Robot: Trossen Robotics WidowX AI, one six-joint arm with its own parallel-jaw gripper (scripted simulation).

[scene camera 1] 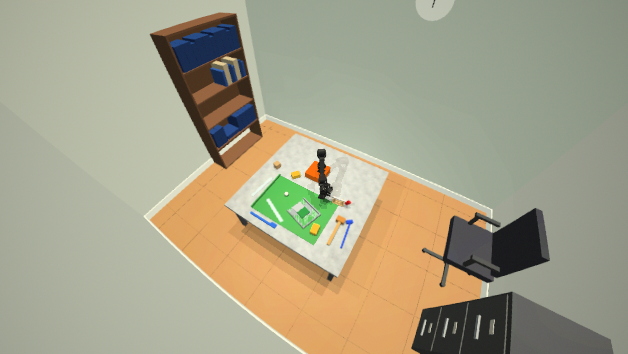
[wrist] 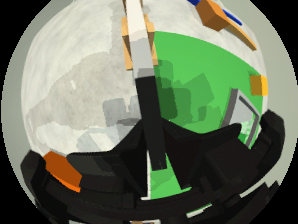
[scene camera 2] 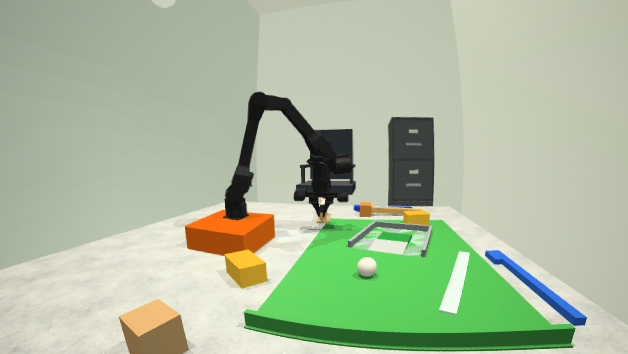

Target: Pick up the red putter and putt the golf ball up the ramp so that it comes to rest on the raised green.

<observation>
same spot on green mat: point(scene camera 1: 275, 193) = point(scene camera 2: 390, 303)
</observation>
